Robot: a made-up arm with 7 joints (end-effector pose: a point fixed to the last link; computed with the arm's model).
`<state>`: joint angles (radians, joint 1 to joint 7).
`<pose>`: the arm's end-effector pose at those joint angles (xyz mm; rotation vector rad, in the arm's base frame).
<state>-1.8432 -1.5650 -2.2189 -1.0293 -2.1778 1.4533 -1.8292</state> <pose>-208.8 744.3 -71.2 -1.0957 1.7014 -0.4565</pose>
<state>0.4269 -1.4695 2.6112 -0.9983 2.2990 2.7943 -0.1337</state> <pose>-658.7 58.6 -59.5 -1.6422 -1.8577 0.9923</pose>
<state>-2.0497 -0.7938 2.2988 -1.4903 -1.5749 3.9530 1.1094</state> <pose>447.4 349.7 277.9 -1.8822 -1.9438 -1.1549</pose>
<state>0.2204 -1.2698 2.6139 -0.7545 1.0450 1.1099 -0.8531</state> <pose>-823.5 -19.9 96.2 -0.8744 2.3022 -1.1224</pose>
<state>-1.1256 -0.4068 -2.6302 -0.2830 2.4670 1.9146 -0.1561</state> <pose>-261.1 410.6 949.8 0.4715 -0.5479 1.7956</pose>
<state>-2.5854 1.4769 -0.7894 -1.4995 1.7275 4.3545 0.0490</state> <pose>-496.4 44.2 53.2 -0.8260 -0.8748 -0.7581</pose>
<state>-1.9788 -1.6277 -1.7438 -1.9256 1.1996 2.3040 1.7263</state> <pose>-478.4 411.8 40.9 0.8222 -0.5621 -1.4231</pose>
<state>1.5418 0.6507 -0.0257 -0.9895 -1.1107 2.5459 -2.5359</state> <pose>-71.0 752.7 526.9 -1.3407 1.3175 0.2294</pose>
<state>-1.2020 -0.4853 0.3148 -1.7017 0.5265 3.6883 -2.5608</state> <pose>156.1 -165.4 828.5 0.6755 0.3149 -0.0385</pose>
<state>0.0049 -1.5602 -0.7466 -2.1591 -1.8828 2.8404 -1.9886</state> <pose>-38.4 -247.9 701.2 0.7655 0.8577 -0.5447</pose>
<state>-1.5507 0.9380 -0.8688 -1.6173 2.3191 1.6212 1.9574</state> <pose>-493.3 -525.7 104.0 1.4408 0.8357 -0.1227</pose>
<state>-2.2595 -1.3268 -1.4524 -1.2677 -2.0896 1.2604 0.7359</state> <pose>-115.7 779.1 410.4 2.2410 1.6398 0.9852</pose>
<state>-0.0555 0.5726 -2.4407 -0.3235 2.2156 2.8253 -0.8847</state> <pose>203.8 -64.6 987.6 0.7997 0.0866 1.8475</pose>
